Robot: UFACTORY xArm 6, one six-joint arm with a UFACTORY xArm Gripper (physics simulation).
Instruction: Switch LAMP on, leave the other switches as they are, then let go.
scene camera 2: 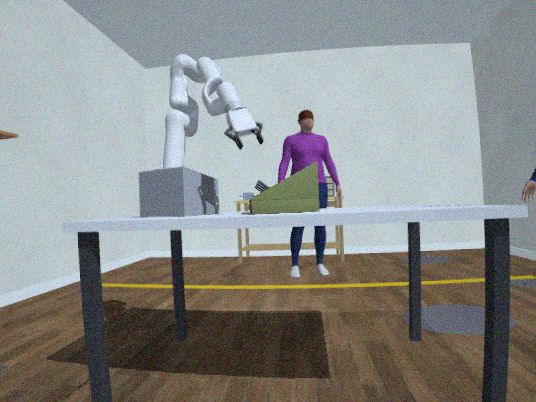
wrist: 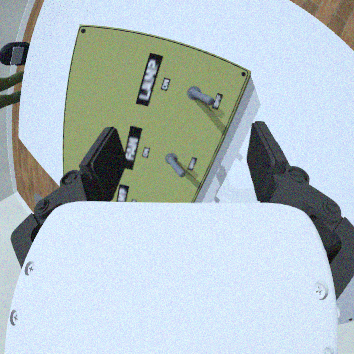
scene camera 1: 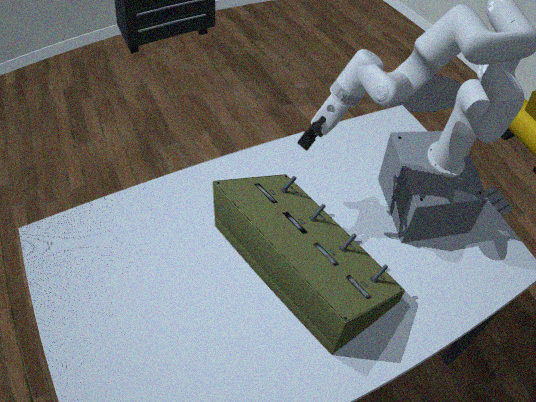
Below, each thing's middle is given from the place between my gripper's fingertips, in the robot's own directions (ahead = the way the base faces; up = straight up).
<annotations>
My hand is 110 mm short of the sloped switch panel (scene camera 1: 331, 290), 170 mm to the right of it and 190 mm above it.
</annotations>
